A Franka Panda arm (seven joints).
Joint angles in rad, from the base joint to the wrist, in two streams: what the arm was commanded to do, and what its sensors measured. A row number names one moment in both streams.
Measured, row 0:
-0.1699, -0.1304, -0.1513, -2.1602, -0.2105, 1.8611, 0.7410
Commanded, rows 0 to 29:
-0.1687, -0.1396, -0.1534, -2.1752, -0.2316, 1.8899, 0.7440
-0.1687, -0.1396, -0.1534, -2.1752, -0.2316, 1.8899, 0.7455
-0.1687, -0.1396, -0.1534, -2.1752, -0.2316, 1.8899, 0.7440
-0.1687, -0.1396, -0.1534, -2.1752, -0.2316, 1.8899, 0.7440
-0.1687, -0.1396, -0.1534, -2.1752, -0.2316, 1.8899, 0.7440
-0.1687, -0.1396, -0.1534, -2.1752, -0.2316, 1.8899, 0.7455
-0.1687, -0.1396, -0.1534, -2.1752, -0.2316, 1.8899, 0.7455
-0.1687, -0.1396, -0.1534, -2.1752, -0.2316, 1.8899, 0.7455
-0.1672, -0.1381, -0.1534, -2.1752, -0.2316, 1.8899, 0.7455
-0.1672, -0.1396, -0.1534, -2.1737, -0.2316, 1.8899, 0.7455
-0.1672, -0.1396, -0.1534, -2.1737, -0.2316, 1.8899, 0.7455
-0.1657, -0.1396, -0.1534, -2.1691, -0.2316, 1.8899, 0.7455
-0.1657, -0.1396, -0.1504, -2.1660, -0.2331, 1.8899, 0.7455
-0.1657, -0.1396, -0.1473, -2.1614, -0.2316, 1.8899, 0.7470
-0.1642, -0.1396, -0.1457, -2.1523, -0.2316, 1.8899, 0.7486
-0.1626, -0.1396, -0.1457, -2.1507, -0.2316, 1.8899, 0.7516
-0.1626, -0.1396, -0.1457, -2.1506, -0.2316, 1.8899, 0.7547
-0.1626, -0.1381, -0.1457, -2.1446, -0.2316, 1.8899, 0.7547
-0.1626, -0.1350, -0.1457, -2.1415, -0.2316, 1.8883, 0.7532
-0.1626, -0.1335, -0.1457, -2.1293, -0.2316, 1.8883, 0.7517
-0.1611, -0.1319, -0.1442, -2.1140, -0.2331, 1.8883, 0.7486
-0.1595, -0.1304, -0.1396, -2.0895, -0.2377, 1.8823, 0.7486
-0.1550, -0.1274, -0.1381, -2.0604, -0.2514, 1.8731, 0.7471
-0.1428, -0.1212, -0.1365, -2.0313, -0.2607, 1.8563, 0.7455
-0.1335, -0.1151, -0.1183, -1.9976, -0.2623, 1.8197, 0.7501
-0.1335, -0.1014, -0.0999, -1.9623, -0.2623, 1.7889, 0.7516
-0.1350, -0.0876, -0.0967, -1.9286, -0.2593, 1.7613, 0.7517
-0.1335, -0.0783, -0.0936, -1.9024, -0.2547, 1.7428, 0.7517
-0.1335, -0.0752, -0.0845, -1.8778, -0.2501, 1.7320, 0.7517
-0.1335, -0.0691, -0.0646, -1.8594, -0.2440, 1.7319, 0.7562
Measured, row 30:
-0.1314, -0.1123, -0.1001, -1.9540, -0.2399, 1.7787, 0.7410
